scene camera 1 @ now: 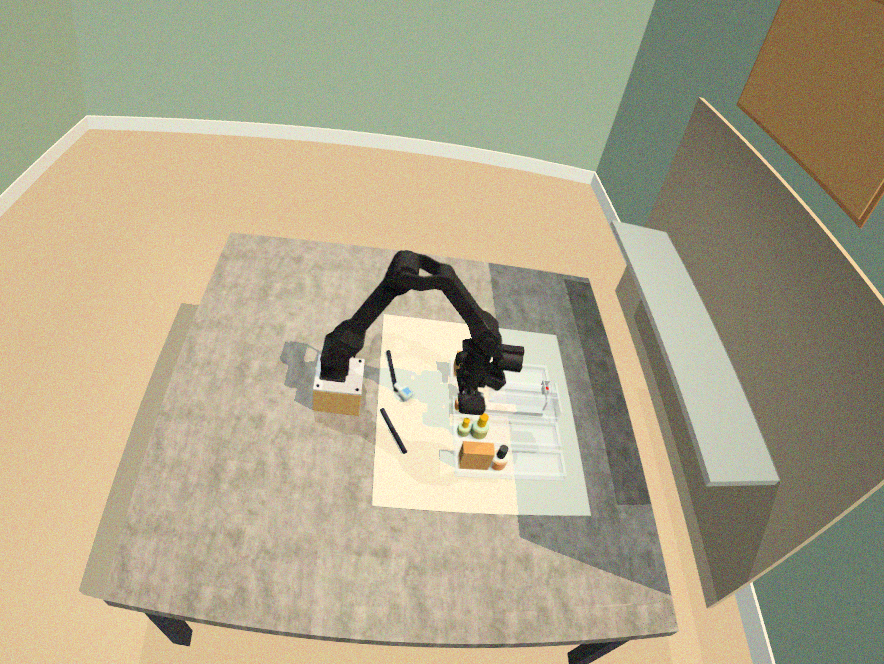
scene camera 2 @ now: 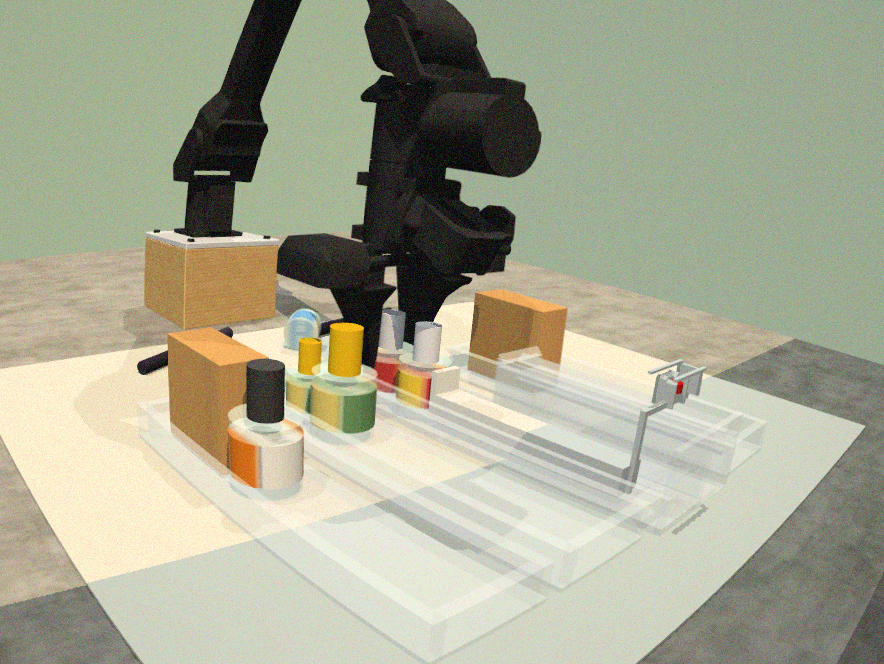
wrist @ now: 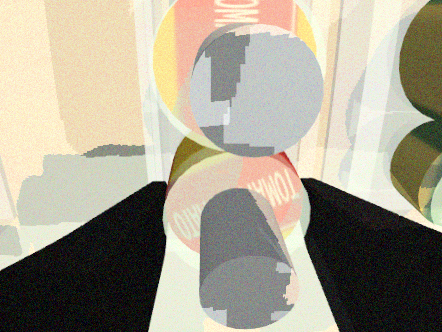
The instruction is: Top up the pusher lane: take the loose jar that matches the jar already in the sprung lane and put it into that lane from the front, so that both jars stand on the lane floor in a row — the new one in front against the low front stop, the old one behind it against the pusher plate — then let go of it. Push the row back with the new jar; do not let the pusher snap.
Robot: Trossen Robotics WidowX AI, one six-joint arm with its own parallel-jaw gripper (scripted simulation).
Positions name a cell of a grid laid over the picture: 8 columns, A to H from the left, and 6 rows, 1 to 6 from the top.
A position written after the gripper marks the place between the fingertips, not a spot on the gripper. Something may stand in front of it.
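Labels:
You'd see the gripper in the wrist view (E4), and it's there in scene camera 1 (E4) and scene camera 2 (D4) as well.

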